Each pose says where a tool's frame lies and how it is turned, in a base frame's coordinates. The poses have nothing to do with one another.
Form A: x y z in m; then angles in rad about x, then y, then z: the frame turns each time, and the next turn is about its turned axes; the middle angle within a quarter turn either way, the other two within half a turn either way.
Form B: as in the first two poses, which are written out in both.
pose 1, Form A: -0.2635 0.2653 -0.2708 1.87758 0.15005 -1.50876
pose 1, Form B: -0.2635 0.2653 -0.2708 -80.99 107.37 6.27
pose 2, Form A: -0.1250 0.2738 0.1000 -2.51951 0.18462 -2.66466
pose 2, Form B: -0.1250 0.2738 0.1000 72.23 143.02 102.97
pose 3, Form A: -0.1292 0.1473 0.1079 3.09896 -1.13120 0.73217
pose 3, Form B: -0.1292 0.1473 0.1079 -178.85 115.16 44.65
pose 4, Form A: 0.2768 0.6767 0.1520 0.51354 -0.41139 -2.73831
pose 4, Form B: 0.2768 0.6767 0.1520 -131.61 37.03 -31.56
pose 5, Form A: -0.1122 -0.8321 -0.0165 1.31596 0.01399 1.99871
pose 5, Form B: -0.1122 -0.8321 -0.0165 -89.17 75.40 -155.69
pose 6, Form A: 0.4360 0.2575 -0.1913 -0.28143 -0.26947 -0.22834
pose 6, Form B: 0.4360 0.2575 -0.1913 134.84 22.18 -145.72
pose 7, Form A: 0.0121 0.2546 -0.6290 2.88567 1.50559 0.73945
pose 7, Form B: 0.0121 0.2546 -0.6290 -0.95 93.61 -152.33
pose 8, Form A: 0.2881 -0.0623 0.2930 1.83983 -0.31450 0.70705
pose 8, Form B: 0.2881 -0.0623 0.2930 -108.65 104.64 125.64
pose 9, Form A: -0.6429 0.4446 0.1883 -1.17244 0.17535 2.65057
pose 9, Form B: -0.6429 0.4446 0.1883 79.12 67.55 66.07
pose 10, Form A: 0.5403 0.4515 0.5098 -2.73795 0.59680 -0.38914
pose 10, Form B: 0.5403 0.4515 0.5098 30.03 139.52 -165.06
